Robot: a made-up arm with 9 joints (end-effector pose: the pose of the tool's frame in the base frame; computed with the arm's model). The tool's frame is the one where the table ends. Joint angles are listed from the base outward.
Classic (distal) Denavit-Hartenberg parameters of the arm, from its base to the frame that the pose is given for. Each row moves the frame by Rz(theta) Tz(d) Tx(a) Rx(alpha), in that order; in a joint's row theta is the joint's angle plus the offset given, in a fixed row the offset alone. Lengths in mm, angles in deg.
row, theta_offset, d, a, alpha
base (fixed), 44.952, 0, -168.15, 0
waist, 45.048, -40.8, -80.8, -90
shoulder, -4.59, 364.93, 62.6, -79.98
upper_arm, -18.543, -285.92, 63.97, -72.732
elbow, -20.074, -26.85, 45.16, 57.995
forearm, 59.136, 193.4, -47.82, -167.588
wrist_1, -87.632, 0, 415.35, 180
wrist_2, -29.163, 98.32, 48.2, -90
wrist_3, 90, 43.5, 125.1, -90
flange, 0, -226.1, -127.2, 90
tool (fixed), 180, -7.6, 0, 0
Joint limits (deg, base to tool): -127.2..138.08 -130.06..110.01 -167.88..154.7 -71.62..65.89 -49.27..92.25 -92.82..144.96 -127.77..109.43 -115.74..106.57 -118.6..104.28
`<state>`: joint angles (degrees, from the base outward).
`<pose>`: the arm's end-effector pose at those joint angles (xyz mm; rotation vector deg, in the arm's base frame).
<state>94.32 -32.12 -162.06 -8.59 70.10 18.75 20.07 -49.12 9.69</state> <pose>-580.1 -541.3 330.9 -97.12 63.68 88.97</pose>
Working (the frame after each row of the table, in the pose's form):
after base (fixed): -119.0 -118.8 0.0 0.00 0.00 44.95
after waist: -38.4 -112.7 -40.8 -4.72 125.08 -125.08
after shoulder: -61.0 -480.4 -3.4 9.55 -142.81 14.32
after upper_arm: 154.1 -413.6 184.0 92.29 31.32 -27.50
after elbow: 172.4 -382.3 146.0 131.73 29.06 -82.47
after forearm: 17.9 -443.2 35.9 -65.28 -3.20 -89.18
after wrist_1: -265.7 -417.0 338.2 13.81 -126.72 42.90
after wrist_2: -355.8 -477.6 324.3 -25.12 -114.67 -60.96
after wrist_3: -384.8 -400.8 428.2 -118.36 -52.51 -114.68
after flange: -583.9 -534.8 329.8 -55.75 -85.02 -38.79

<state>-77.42 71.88 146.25 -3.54 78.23 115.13 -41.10 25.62 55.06</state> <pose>-139.6 386.3 568.7 84.47 65.13 117.10</pose>
Working (the frame after each row of the table, in the pose's form):
after base (fixed): -119.0 -118.8 0.0 0.00 0.00 44.95
after waist: -197.9 -136.4 -40.8 -89.61 -9.88 9.88
after shoulder: -253.8 225.0 -98.5 -148.22 -7.64 99.44
after upper_arm: -1.2 179.3 42.8 4.20 -56.61 -83.25
after elbow: -7.1 127.5 36.6 50.54 -107.12 -67.03
after forearm: -185.3 165.8 -43.9 85.99 34.02 78.34
after wrist_1: -142.7 404.5 293.4 -44.50 -86.09 11.75
after wrist_2: -248.3 412.5 321.1 -48.17 -42.85 -102.87
after wrist_3: -118.3 437.2 315.1 -142.28 11.59 15.97
after flange: -132.6 389.2 569.6 -51.04 66.19 -23.68

